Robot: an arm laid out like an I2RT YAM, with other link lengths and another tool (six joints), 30 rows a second.
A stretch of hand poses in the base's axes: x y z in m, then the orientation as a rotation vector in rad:
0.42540 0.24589 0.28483 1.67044 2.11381 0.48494
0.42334 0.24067 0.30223 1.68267 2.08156 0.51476
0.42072 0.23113 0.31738 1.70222 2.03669 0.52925
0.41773 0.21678 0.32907 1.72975 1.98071 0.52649
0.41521 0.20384 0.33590 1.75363 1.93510 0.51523
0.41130 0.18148 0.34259 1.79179 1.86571 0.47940
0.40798 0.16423 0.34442 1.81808 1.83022 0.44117
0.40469 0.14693 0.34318 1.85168 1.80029 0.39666
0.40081 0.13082 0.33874 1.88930 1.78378 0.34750
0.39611 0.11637 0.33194 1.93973 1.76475 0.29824
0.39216 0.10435 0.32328 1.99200 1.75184 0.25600
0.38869 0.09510 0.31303 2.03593 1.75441 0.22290
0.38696 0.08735 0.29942 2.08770 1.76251 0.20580
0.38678 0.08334 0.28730 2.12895 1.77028 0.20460
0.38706 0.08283 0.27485 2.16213 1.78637 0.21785
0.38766 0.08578 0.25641 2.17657 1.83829 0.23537
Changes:
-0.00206 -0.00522 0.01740 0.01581 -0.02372 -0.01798
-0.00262 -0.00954 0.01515 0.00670 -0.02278 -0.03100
-0.00299 -0.01435 0.01169 -0.00252 -0.01943 -0.04417
-0.00252 -0.01294 0.00683 -0.00636 -0.01144 -0.03860
-0.00391 -0.02236 0.00669 -0.01920 -0.00858 -0.06371
-0.00332 -0.01725 0.00183 -0.01739 0.00754 -0.03973
-0.00329 -0.01730 -0.00124 -0.01461 0.01793 -0.04072
-0.00388 -0.01611 -0.00444 -0.01016 0.03046 -0.03519
-0.00470 -0.01445 -0.00680 -0.00205 0.03618 -0.04146
-0.00395 -0.01202 -0.00866 0.00606 0.03787 -0.03667
-0.00347 -0.00925 -0.01025 0.01170 0.03809 -0.02207
-0.00173 -0.00775 -0.01361 0.02738 0.03692 -0.01893
-0.00018 -0.00401 -0.01212 0.02872 0.02400 -0.01213
0.00028 -0.00051 -0.01245 0.03380 0.01715 -0.00203
0.00060 0.00295 -0.01844 0.03759 0.02314 0.02612

